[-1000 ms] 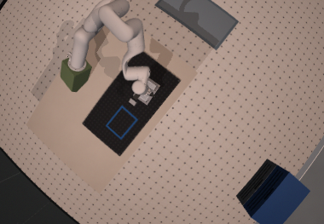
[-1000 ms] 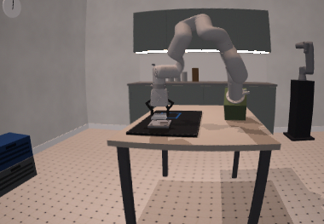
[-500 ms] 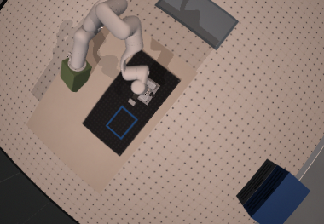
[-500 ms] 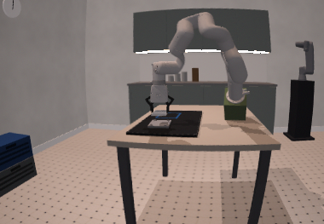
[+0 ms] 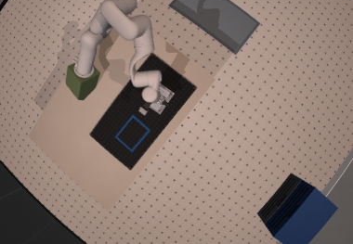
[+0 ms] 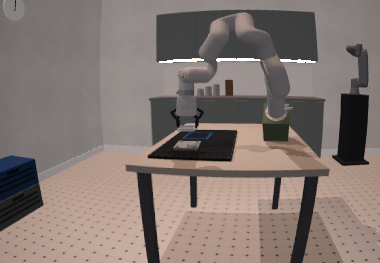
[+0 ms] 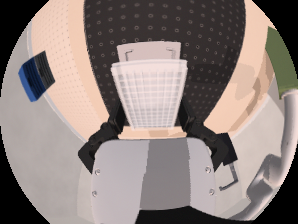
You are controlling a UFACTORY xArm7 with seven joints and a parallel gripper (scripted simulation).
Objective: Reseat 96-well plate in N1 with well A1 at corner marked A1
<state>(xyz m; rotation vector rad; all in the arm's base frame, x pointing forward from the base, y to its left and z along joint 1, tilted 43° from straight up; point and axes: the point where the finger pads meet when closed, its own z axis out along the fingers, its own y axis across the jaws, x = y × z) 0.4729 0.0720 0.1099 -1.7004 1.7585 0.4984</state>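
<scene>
The grey plate nest N1 lies 100 mm below my hand. Round my hand: white 96-well plate (10 mm below).
</scene>
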